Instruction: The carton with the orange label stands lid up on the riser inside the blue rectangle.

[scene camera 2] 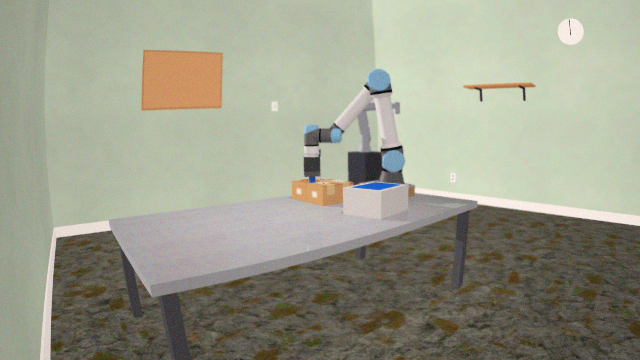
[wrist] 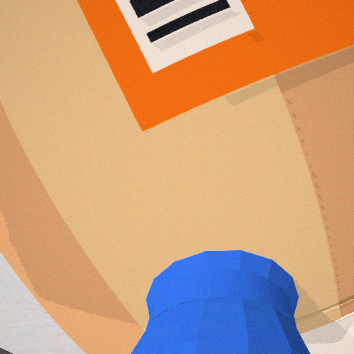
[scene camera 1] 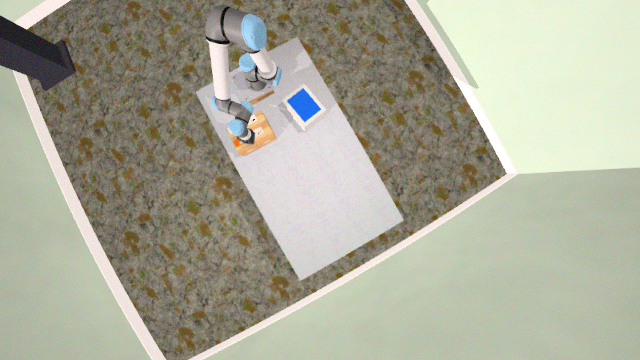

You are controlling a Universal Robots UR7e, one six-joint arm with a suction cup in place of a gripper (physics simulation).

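Seen in the pictures: hand, tool point: (wrist: 219, 273); arm's base, link origin: (scene camera 1: 256, 81).
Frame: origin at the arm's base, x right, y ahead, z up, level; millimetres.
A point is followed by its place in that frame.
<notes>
The cardboard carton (scene camera 1: 263, 131) @[x 120, y 377, z 34 mm] (scene camera 2: 320, 193) @[x 87, y 437, z -6 mm] (wrist: 168, 182) lies flat on the grey table (scene camera 1: 313, 201) @[x 47, y 986, z -67 mm] (scene camera 2: 223, 237) @[x -173, y 1086, z -67 mm] near the robot's base, lid up. Its orange label (scene camera 1: 236, 142) @[x 325, y 355, z 34 mm] (wrist: 211, 81) @[x 265, y 371, z 34 mm] carries a white barcode sticker. My blue suction cup (scene camera 1: 246, 138) @[x 221, y 388, z 22 mm] (scene camera 2: 311, 178) (wrist: 221, 281) points straight down and sits on the carton's lid, beside the label. The white riser (scene camera 1: 308, 123) @[x -185, y 482, z 51 mm] (scene camera 2: 373, 205) @[x -304, y 461, z -10 mm] stands to the right of the carton. The blue rectangle (scene camera 1: 305, 104) @[x -230, y 352, z 53 mm] (scene camera 2: 376, 185) @[x -207, y 341, z 53 mm] on its top is bare.
A thin wooden strip (scene camera 1: 263, 96) @[x 6, y 107, z -36 mm] lies on the table between the carton and the arm's base. A dark pedestal (scene camera 2: 363, 166) stands behind the riser. The arm's elbow reaches over the back of the table.
</notes>
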